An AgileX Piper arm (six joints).
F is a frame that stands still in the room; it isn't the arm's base.
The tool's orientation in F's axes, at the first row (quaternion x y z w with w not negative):
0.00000, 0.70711, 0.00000, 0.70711
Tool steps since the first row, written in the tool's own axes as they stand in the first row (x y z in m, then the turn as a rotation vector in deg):
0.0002, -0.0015, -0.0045, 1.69, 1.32, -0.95
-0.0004, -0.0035, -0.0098, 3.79, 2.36, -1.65
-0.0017, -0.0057, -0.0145, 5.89, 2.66, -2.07
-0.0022, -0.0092, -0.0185, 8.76, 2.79, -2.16
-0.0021, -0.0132, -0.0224, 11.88, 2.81, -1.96
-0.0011, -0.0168, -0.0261, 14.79, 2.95, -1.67
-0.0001, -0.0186, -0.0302, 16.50, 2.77, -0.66
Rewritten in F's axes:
-0.0045, -0.0015, -0.0002, -0.95, 1.32, -1.69
-0.0098, -0.0035, 0.0004, -1.65, 2.36, -3.79
-0.0145, -0.0057, 0.0017, -2.07, 2.66, -5.89
-0.0185, -0.0092, 0.0022, -2.16, 2.79, -8.76
-0.0224, -0.0132, 0.0021, -1.96, 2.81, -11.88
-0.0261, -0.0168, 0.0011, -1.67, 2.95, -14.79
-0.0302, -0.0186, 0.0001, -0.66, 2.77, -16.50

